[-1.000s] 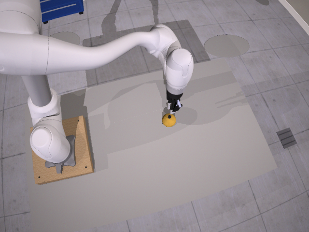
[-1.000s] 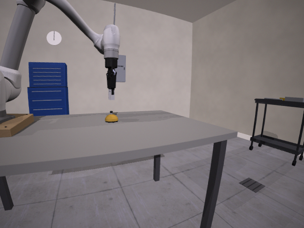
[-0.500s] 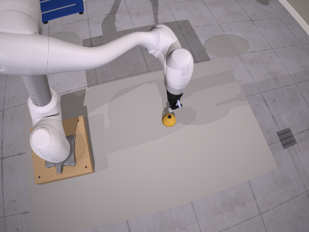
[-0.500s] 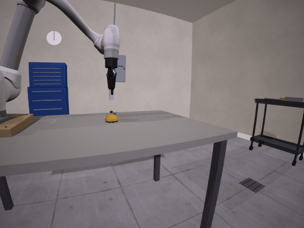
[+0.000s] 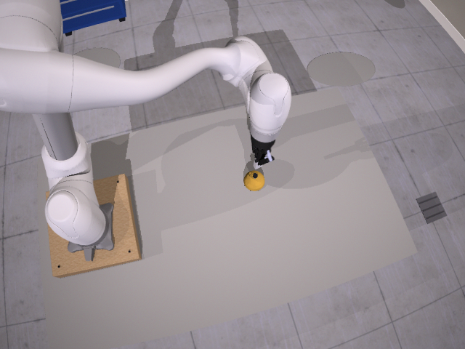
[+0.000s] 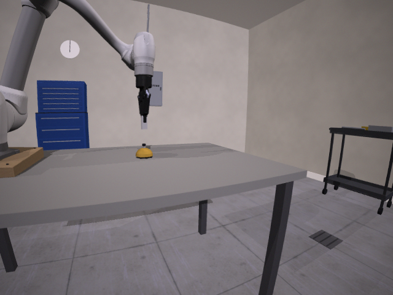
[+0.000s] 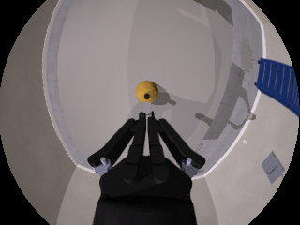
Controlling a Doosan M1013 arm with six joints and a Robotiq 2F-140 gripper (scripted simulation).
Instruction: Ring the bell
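Now: the small dark button 110 mm below my hand. From my hand the other things lie so: yellow dome bell: 130 mm below.
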